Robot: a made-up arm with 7 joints. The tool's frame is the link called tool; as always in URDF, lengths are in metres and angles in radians. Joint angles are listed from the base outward. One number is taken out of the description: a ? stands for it. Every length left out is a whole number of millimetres.
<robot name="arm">
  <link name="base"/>
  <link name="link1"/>
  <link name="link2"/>
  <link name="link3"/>
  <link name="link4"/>
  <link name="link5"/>
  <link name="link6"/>
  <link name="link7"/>
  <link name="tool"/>
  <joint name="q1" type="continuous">
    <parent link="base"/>
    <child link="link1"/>
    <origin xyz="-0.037 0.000 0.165" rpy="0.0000 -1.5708 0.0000"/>
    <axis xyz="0 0 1"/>
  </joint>
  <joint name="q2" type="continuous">
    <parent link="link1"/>
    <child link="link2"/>
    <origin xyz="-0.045 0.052 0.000" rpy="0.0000 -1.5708 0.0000"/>
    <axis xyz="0 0 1"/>
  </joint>
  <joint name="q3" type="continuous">
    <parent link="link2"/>
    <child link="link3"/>
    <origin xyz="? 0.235 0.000" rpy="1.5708 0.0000 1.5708"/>
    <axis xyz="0 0 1"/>
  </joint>
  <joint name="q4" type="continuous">
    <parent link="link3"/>
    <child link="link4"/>
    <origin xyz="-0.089 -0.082 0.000" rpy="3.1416 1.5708 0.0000"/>
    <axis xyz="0 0 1"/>
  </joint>
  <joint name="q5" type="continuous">
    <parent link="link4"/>
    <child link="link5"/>
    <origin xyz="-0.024 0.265 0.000" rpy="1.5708 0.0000 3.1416"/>
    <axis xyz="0 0 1"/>
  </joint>
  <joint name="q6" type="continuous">
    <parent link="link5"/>
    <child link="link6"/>
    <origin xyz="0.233 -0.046 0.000" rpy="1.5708 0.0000 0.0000"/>
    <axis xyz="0 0 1"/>
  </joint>
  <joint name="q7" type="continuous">
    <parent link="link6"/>
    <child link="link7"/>
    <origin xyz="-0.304 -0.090 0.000" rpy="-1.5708 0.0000 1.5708"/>
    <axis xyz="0 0 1"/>
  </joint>
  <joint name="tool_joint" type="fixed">
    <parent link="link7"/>
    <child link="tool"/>
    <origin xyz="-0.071 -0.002 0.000" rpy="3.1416 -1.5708 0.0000"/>
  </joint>
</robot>
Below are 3 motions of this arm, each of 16 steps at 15 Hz.
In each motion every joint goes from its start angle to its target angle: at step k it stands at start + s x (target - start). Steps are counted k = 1, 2, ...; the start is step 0. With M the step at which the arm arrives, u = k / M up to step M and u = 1 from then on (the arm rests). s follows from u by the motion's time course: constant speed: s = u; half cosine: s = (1 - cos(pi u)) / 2; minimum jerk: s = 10 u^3 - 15 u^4 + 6 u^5.
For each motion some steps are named. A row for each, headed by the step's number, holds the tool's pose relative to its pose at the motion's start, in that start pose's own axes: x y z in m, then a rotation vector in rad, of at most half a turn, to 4 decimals.
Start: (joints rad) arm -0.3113 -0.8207 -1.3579 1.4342 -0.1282 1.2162 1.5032
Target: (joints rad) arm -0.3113 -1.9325 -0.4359 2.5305 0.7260 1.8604 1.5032
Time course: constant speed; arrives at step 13
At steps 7, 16:
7: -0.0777 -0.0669 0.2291 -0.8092 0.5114 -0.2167
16: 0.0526 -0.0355 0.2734 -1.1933 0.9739 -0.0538

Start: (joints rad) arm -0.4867 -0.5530 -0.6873 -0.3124 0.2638 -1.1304 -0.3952
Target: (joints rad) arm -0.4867 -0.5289 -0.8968 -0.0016 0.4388 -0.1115 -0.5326
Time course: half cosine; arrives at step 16
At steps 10, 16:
10: -0.1981 0.0129 -0.0989 0.0505 0.3770 0.2371
16: -0.3019 0.0232 -0.1330 0.0486 0.5205 0.3778

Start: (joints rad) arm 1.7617 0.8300 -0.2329 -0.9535 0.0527 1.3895 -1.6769
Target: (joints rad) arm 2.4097 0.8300 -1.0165 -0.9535 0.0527 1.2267 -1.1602
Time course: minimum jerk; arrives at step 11
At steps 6, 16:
6: 0.1214 -0.0786 -0.1199 0.0701 -0.0695 -0.3417
16: 0.1627 -0.1610 -0.2109 0.0699 -0.1394 -0.5250

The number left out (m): -0.053
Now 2 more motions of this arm.
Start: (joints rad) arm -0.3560 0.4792 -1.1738 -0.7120 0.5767 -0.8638 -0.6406
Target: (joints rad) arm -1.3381 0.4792 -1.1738 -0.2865 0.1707 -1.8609 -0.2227
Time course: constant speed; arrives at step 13
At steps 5, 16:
5: -0.0631 -0.1579 0.1018 0.2156 -0.3893 -0.5834
16: -0.3882 -0.2961 0.1986 0.1467 -0.9469 -1.4849

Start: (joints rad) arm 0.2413 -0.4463 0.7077 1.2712 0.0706 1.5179 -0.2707
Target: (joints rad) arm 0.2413 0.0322 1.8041 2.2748 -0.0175 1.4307 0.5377
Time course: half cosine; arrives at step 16
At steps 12, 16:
12: 0.2655 -0.2311 0.1254 -0.1882 -0.4515 0.0546
16: 0.3067 -0.2392 0.1476 -0.1981 -0.4611 0.2048

